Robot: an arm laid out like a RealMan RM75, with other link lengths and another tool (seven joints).
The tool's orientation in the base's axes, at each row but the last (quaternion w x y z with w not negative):
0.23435, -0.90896, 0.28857, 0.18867
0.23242, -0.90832, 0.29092, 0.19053
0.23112, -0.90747, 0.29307, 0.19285
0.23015, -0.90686, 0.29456, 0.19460
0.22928, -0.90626, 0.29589, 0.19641
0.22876, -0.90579, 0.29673, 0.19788
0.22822, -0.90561, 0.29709, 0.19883
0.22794, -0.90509, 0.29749, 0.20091
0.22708, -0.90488, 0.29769, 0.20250
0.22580, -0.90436, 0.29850, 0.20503
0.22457, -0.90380, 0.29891, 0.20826
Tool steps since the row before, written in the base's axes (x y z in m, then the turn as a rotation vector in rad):
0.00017, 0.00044, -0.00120, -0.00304, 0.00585, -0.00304
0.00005, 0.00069, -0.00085, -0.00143, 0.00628, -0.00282
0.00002, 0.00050, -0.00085, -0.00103, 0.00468, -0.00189
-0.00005, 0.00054, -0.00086, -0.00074, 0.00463, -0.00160
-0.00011, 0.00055, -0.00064, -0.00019, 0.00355, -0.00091
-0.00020, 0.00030, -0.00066, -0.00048, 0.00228, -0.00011
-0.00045, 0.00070, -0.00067, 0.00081, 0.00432, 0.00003
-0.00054, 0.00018, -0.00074, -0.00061, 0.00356, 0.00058
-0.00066, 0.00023, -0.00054, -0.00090, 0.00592, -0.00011
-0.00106, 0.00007, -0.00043, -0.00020, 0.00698, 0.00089
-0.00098, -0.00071, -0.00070, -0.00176, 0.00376, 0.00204
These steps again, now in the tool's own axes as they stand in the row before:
0.00051, -0.00004, 0.00118, -0.00342, -0.00141, 0.00625
0.00014, -0.00026, 0.00105, -0.00249, -0.00278, 0.00596
0.00021, -0.00011, 0.00096, -0.00193, -0.00216, 0.00426
0.00014, -0.00010, 0.00100, -0.00183, -0.00239, 0.00393
-0.00001, -0.00014, 0.00084, -0.00128, -0.00216, 0.00267
0.00004, 0.00011, 0.00074, -0.00132, -0.00131, 0.00141
-0.00032, -0.00002, 0.00102, -0.00134, -0.00363, 0.00209
-0.00011, 0.00043, 0.00082, -0.00233, -0.00235, 0.00156
-0.00032, 0.00041, 0.00071, -0.00326, -0.00366, 0.00344
-0.00060, 0.00074, 0.00064, -0.00372, -0.00515, 0.00303
-0.00005, 0.00133, 0.00043, -0.00401, -0.00217, 0.00076

